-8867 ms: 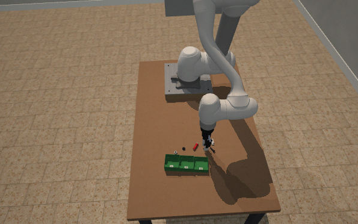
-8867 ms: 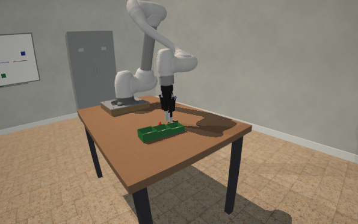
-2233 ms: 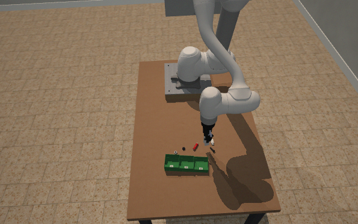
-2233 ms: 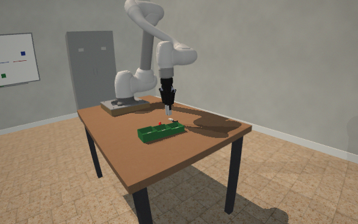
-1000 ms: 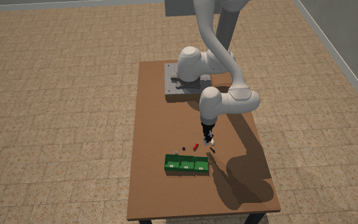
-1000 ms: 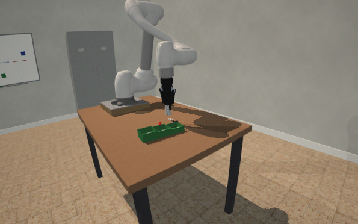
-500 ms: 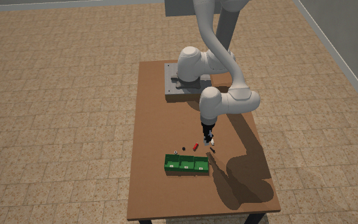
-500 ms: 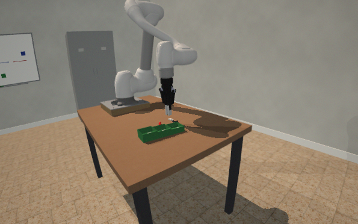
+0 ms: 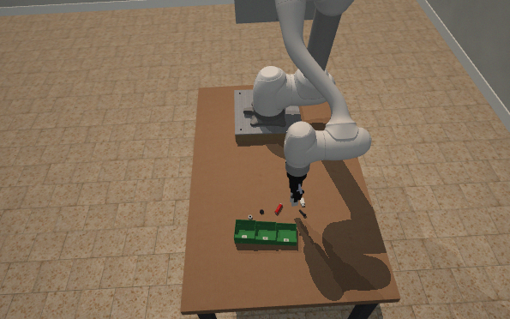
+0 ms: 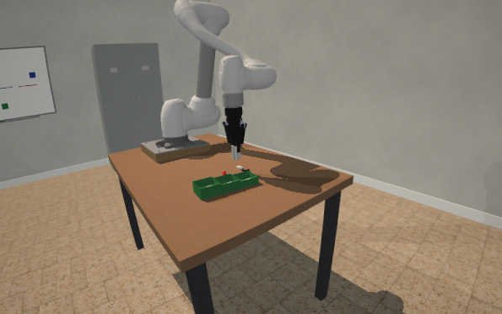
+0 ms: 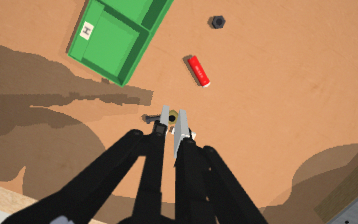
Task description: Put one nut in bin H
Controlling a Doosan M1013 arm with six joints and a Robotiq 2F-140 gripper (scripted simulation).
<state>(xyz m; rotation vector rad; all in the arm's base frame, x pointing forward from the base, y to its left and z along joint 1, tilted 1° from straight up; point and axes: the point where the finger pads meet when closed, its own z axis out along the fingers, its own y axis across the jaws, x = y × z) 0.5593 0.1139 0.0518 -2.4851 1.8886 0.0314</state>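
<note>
The brass-coloured nut is 3 cm below my hand. From my hand the other things lie so: red cylinder (1 cm behind, 6 cm to the right, 9 cm below); then white USB stick (5 cm behind, 4 cm to the left, 10 cm below); then black bolt (1 cm ahead, 4 cm to the left, 10 cm below).
</note>
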